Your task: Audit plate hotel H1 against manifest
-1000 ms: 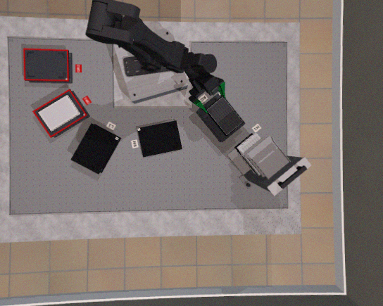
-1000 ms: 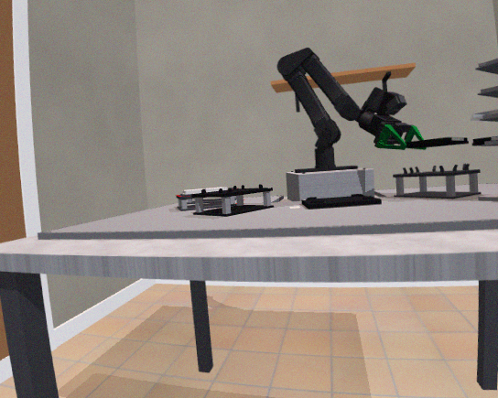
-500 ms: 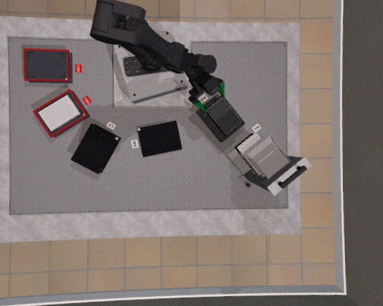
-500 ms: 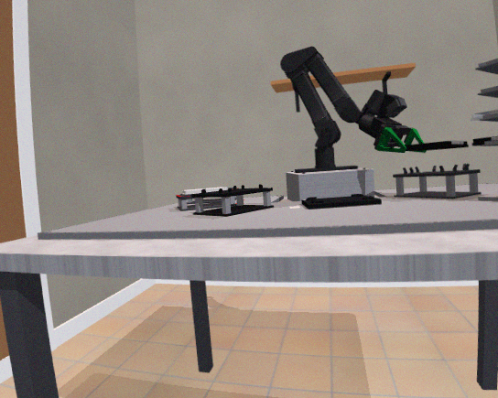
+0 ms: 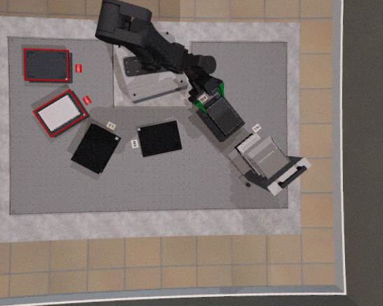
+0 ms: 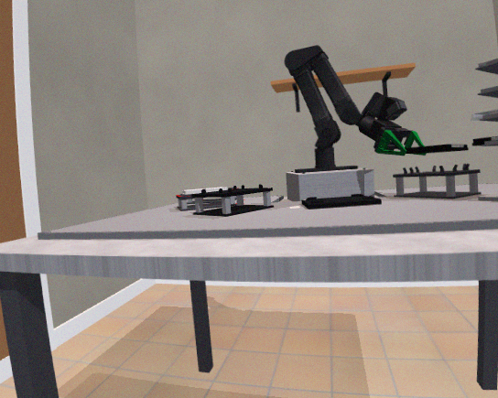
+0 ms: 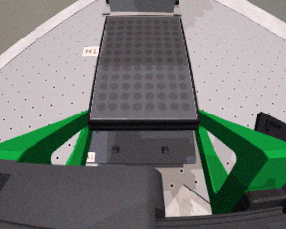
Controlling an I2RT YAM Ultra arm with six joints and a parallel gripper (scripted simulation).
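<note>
The regrip nest RG lies 50 mm ahead of my hand, 30 mm to the left of it and 60 mm below it. Round my hand: recovery nest N6 (90 mm ahead, 230 mm to the right, 110 mm below); then H1 tag (110 mm ahead, 180 mm to the left, 120 mm below); then landing nest L1 (100 mm ahead, 480 mm to the right, 70 mm below).
</note>
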